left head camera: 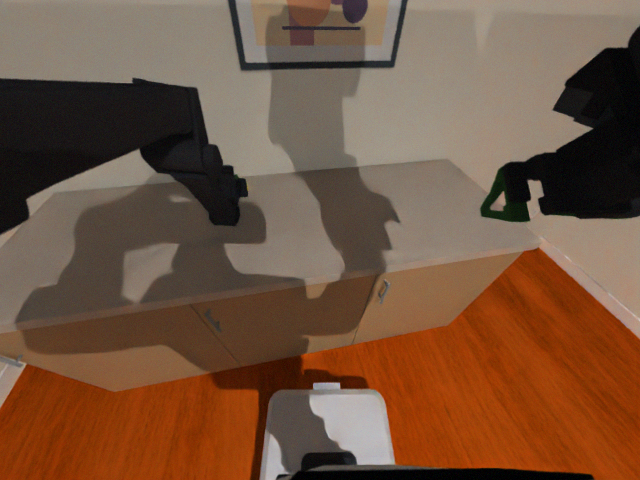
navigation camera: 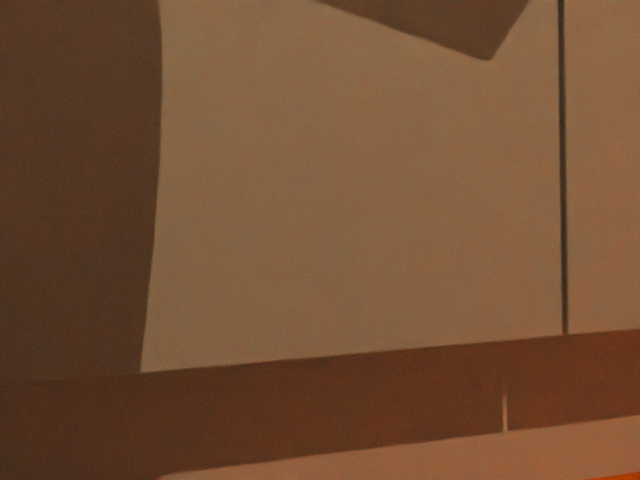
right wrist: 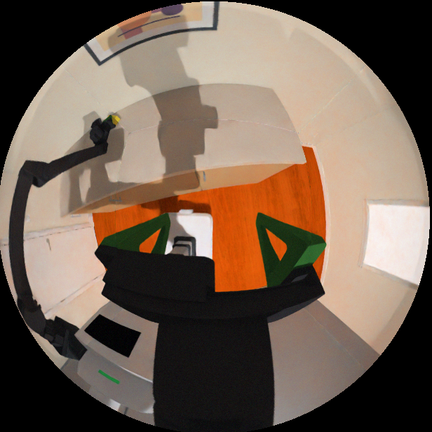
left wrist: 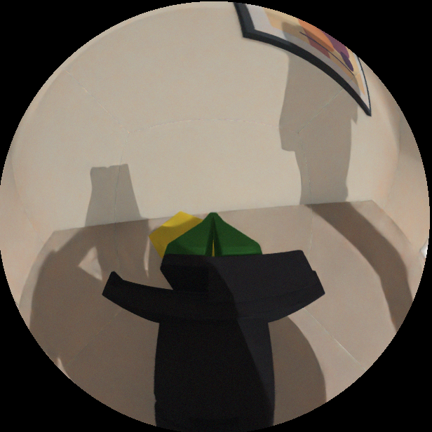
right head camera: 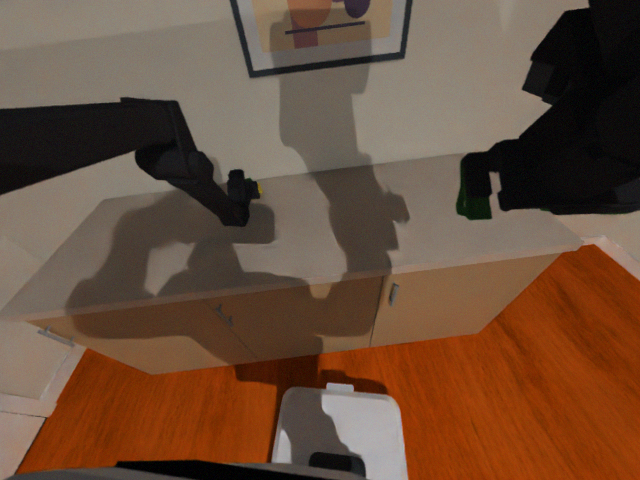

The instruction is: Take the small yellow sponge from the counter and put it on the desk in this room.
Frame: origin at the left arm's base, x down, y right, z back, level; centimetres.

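Seen in the pictures: left gripper, fingertip midpoint: (left head camera: 236,175) (right head camera: 250,178); right gripper, fingertip midpoint: (left head camera: 514,211) (right head camera: 498,207).
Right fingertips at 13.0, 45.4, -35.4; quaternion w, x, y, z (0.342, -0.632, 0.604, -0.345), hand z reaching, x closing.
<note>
A point is followed by its place in that frame, as x, y, z.
The small yellow sponge (left wrist: 174,231) lies on the beige counter (left head camera: 347,224) @(50.0, 28.3, -71.8) near the back wall. It pokes out just left of and behind my left gripper's green fingertips. My left gripper (left wrist: 214,213) is shut with its fingers pressed together and nothing plainly between them; the sponge sits beside them. In the right head view a sliver of the sponge (right head camera: 257,189) shows at the left gripper's tip (right head camera: 244,190). In the left head view the left gripper (left head camera: 237,188) @(43.1, -15.2, -92.5) hides the sponge. My right gripper (right wrist: 214,214) is open and empty, held in the air at the counter's right end (left head camera: 504,200).
The counter has cabinet doors with small handles (left head camera: 383,291) below. A framed picture (left head camera: 318,33) @(0.9, 17.1, -108.8) hangs on the wall above. My white base (left head camera: 328,429) @(115.0, 22.7, -17.5) stands on the orange wood floor before the counter.
</note>
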